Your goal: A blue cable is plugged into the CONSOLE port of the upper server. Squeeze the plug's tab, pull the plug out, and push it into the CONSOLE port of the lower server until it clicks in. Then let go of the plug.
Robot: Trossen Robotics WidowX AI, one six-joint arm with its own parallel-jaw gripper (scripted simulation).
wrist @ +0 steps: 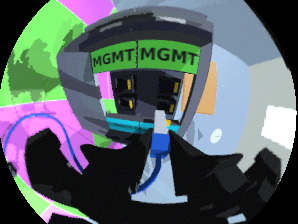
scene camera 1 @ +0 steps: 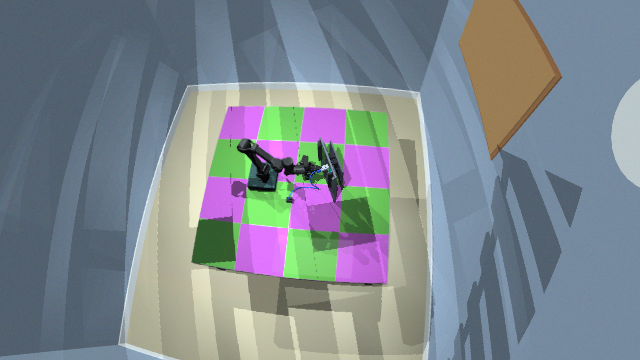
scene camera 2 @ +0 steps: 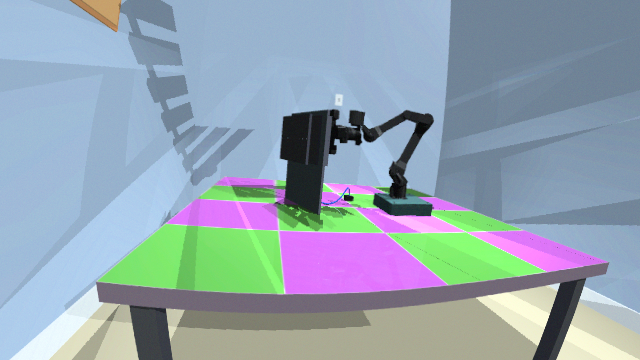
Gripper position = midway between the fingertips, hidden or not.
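Note:
I can see my gripper [wrist: 160, 131], and there's a dark server rack [scene camera 2: 295, 141], plus a dark server rack [scene camera 2: 304, 183] as well.

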